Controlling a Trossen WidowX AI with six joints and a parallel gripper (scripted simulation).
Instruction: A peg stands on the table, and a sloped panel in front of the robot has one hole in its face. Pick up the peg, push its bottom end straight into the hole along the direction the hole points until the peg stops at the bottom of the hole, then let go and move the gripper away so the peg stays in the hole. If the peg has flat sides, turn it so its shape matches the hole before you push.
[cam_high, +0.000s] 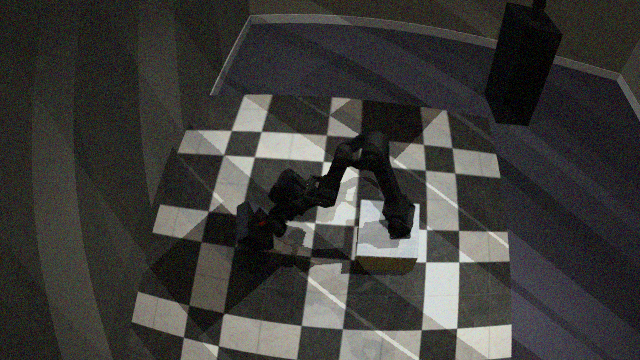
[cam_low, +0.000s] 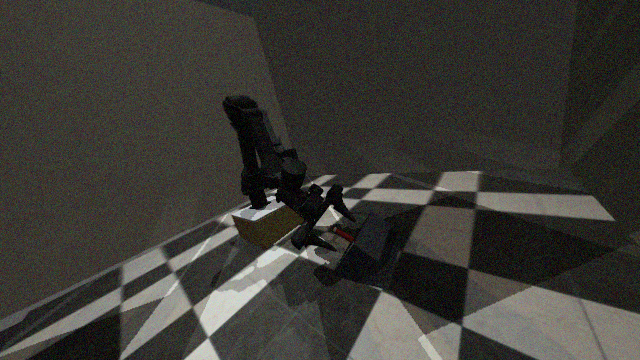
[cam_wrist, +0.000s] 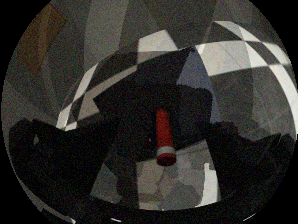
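Now: the red peg 1 cm behind my gripper tip. Round my gripper tip: dark sloped panel 4 cm ahead, 3 cm below.
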